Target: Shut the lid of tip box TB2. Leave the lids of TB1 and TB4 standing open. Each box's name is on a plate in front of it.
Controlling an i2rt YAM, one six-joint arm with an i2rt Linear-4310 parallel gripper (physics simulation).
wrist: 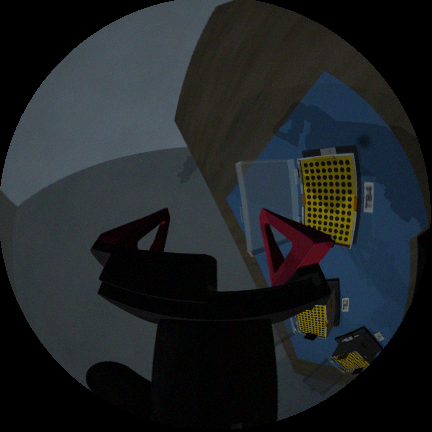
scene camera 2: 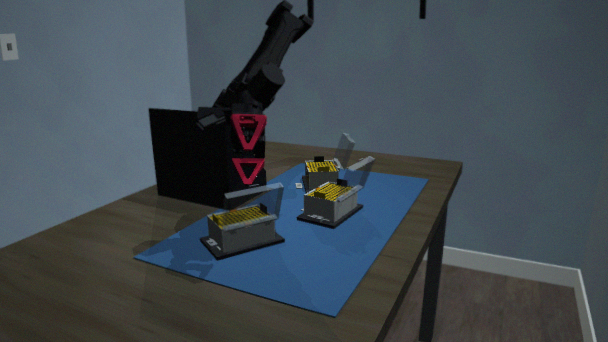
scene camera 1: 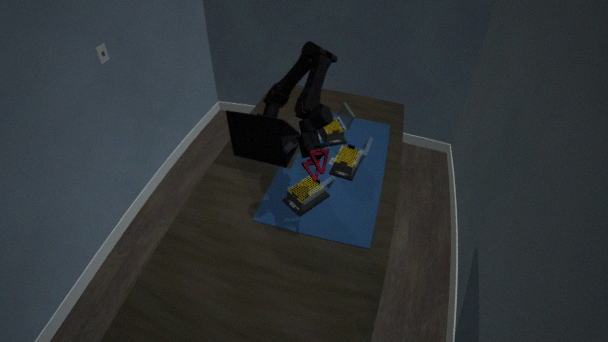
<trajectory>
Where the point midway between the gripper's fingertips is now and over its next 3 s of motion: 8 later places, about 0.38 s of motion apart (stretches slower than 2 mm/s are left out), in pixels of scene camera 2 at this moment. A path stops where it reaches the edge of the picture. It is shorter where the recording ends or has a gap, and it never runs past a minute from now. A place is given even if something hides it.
The gripper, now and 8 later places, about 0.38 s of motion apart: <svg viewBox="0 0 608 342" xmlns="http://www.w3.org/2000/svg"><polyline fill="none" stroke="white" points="247,168 250,166 250,167 250,167 252,167 251,169 263,162 278,155 279,156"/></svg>
</trajectory>
